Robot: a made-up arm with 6 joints. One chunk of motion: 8 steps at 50 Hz.
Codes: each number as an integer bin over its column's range. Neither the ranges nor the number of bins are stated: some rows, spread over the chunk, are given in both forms.
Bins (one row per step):
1: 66 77 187 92 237 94
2: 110 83 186 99 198 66
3: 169 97 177 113 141 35
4: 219 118 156 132 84 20
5: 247 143 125 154 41 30
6: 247 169 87 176 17 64
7: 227 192 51 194 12 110
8: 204 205 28 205 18 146
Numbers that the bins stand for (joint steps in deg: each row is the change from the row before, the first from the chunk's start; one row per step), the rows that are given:
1: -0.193 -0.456 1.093 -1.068 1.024 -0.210
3: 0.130 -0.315 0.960 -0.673 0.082 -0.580
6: 0.375 0.193 -0.240 0.513 -1.133 -0.398
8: 0.240 0.447 -1.027 1.059 -1.124 0.116
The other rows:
2: -0.055 -0.414 1.080 -0.936 0.641 -0.386
4: 0.287 -0.167 0.680 -0.315 -0.476 -0.675
5: 0.375 0.009 0.267 0.099 -0.898 -0.612
7: 0.312 0.355 -0.720 0.852 -1.182 -0.110

